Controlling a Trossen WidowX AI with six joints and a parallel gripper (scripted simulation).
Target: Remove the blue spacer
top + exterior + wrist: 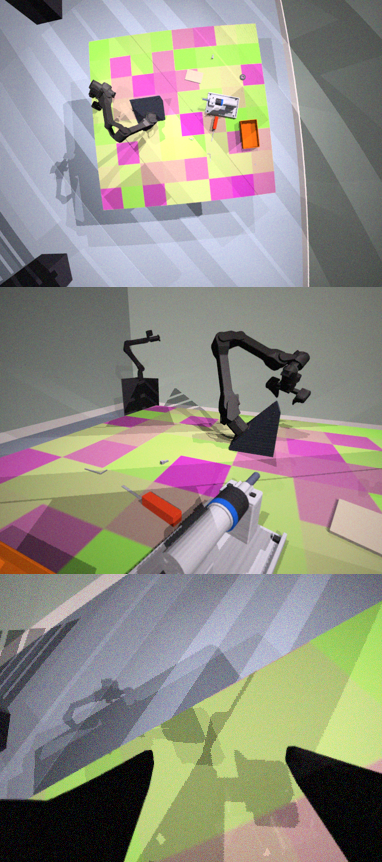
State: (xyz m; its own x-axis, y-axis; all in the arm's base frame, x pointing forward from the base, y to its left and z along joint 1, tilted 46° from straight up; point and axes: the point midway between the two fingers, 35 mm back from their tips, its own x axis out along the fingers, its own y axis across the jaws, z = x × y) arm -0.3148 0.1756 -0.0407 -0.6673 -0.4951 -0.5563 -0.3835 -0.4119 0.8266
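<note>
The grey-blue shaft lies 800 mm ahead of my gripper tip, 110 mm to the right of it and 40 mm below it. Round my gripper tip: small bolt 600 mm ahead, 340 mm to the right, 110 mm below; then beige card 680 mm ahead, 120 mm below, 110 mm to the left; then blue spacer 830 mm ahead, 130 mm to the right, 40 mm below.
</note>
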